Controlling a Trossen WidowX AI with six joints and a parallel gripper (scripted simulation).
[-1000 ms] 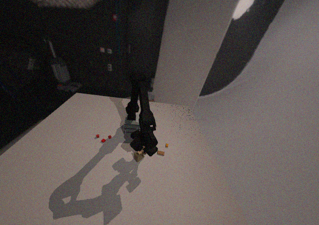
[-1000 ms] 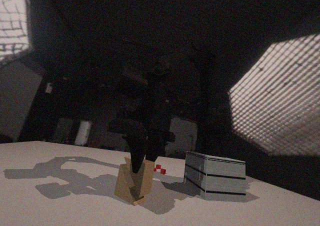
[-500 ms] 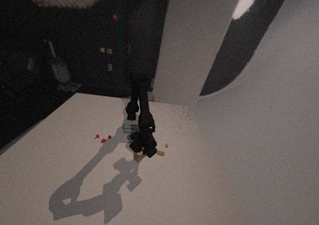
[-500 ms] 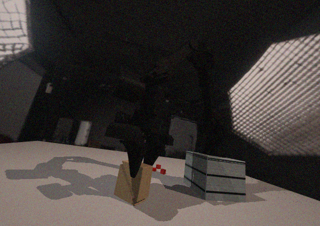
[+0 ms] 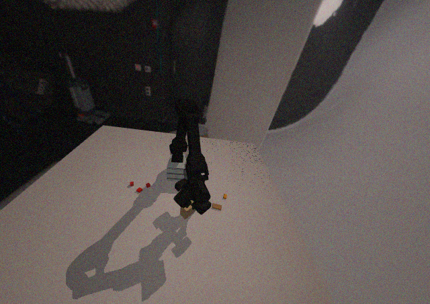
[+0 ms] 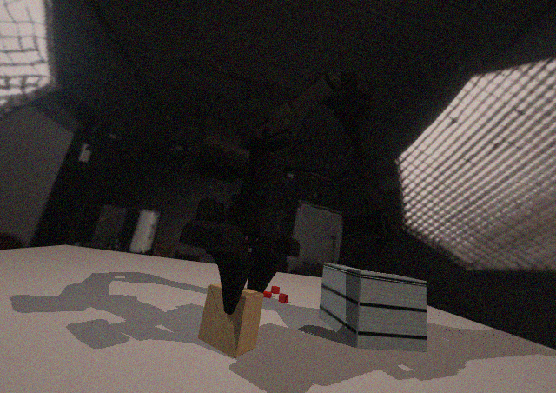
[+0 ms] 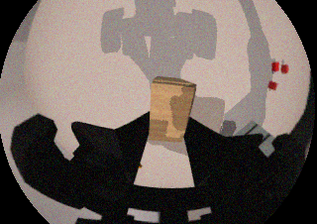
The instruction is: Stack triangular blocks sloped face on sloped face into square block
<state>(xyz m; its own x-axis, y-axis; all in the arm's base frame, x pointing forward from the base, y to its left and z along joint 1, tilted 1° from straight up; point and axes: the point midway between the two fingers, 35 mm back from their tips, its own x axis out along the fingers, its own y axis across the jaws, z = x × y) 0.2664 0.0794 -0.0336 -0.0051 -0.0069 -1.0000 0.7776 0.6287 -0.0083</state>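
The tan triangular block is 1 cm above my gripper tip. Round my gripper tip: small orange piece 8 cm behind, 20 cm to the left, 4 cm below.
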